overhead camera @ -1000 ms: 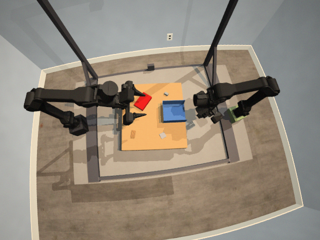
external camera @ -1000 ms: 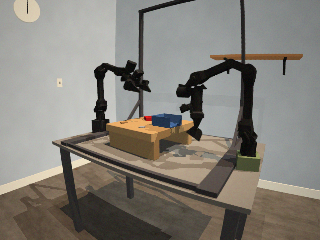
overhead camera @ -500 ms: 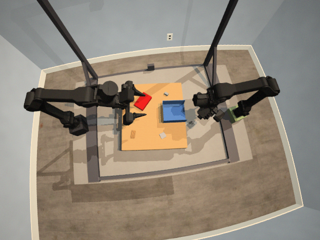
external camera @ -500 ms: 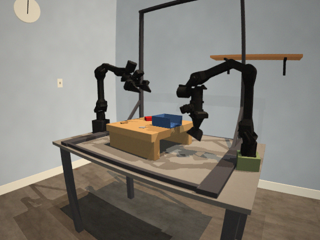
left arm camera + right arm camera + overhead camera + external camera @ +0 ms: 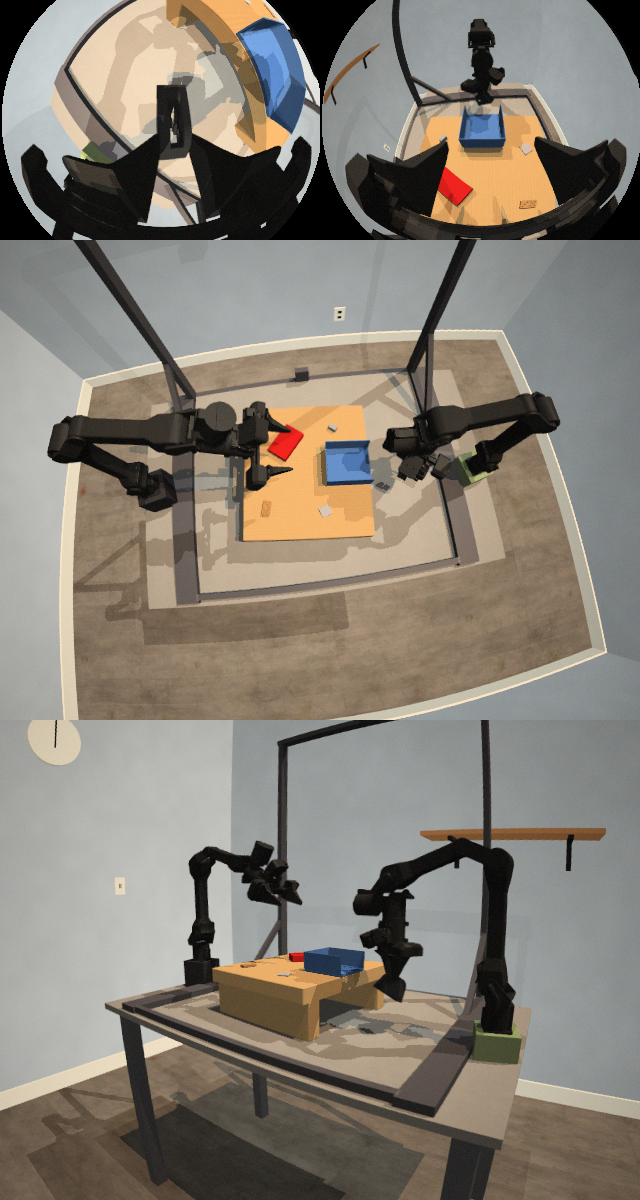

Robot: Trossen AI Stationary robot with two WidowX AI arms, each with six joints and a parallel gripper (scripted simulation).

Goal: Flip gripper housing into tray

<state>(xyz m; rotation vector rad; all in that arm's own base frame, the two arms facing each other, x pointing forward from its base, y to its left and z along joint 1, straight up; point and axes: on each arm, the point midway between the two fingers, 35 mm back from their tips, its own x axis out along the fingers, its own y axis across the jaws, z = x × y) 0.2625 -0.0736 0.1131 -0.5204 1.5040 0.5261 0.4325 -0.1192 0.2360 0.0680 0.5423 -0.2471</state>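
The dark gripper housing lies 10 mm ahead of my left hand, 10 mm to the left of it and 50 mm below it. From my left hand the other things lie so: orange wooden bench (10 mm behind, 300 mm to the right, 90 mm below); then blue tray (210 mm to the right, 20 mm below).
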